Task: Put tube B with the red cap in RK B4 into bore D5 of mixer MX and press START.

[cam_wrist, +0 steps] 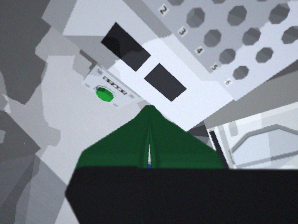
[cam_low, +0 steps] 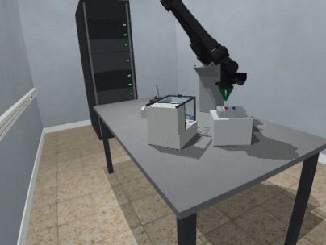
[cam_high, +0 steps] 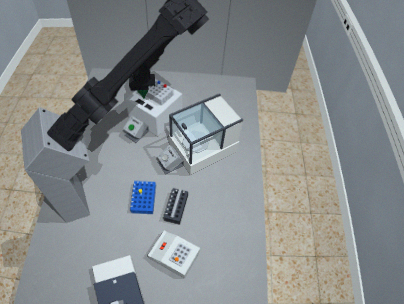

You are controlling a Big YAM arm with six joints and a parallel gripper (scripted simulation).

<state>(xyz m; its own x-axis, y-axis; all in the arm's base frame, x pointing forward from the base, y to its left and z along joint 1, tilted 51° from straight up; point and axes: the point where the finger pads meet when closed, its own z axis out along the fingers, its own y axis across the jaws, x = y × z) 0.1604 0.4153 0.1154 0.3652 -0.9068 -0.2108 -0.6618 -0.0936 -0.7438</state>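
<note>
Right now the green start key is 30 mm behind my hand, 80 mm to the right of it and 130 mm below it. From my hand the other things lie so: grey bore block: 10 mm ahead, 90 mm to the left, 40 mm below; blue-capped tube: 10 mm ahead, 120 mm to the left, 40 mm below; yellow-capped tube: 150 mm ahead, 330 mm to the right, 170 mm below.
</note>
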